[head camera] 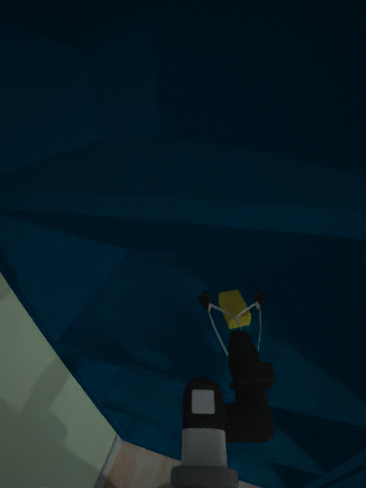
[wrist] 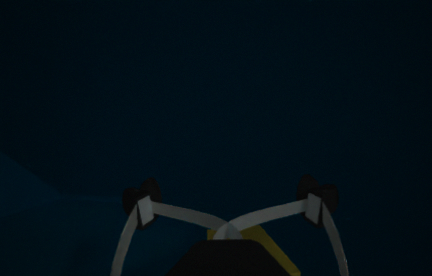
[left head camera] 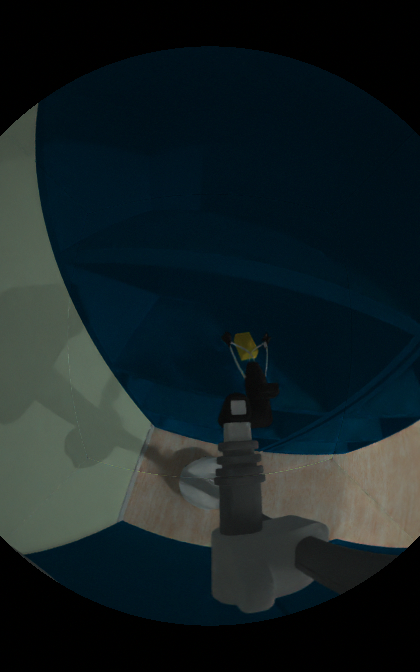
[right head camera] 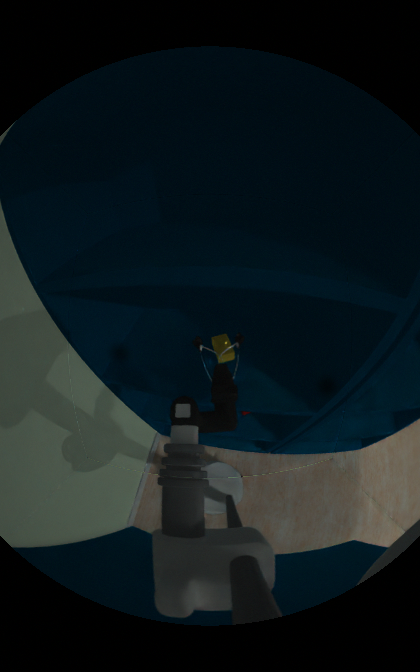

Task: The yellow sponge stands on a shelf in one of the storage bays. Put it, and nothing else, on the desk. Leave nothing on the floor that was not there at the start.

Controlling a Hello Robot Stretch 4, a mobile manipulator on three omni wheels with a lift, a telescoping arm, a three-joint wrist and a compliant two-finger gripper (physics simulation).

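Places are measured from the robot's base along level axes (x ahead, y left, z up), in millimetres.
Where they show: gripper, fingertip midpoint: [head camera: 230, 292] [wrist: 228, 192].
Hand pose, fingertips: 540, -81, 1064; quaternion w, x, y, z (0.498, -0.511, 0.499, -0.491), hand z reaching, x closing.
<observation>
After its pixels a point has its place, as x, y, z.
The yellow sponge [head camera: 234, 309] {525, -93, 1009} [left head camera: 245, 346] [right head camera: 223, 349] [wrist: 256, 235] {575, -108, 1009} stands inside the dark blue storage bay, at the lower middle of the head views. My gripper [head camera: 232, 299] {540, -81, 1064} [left head camera: 246, 339] [right head camera: 218, 341] [wrist: 228, 192] {540, -81, 1064} is open. In the head views its fingertips appear on either side of the sponge, with gaps. In the wrist view the sponge shows low in the picture, beyond the crossed finger strips and partly hidden by the dark gripper body. How far apart the gripper and sponge are in height is hard to tell. The desk cannot be made out.
A pale green panel [head camera: 37, 380] {373, 486, 864} [left head camera: 30, 360] [right head camera: 30, 380] borders the bay on the left. A pale round disc [left head camera: 195, 482] [right head camera: 225, 485] lies near the wood-coloured floor [left head camera: 310, 485] [right head camera: 300, 495]. A small red thing [right head camera: 245, 413] shows beside the wrist.
</observation>
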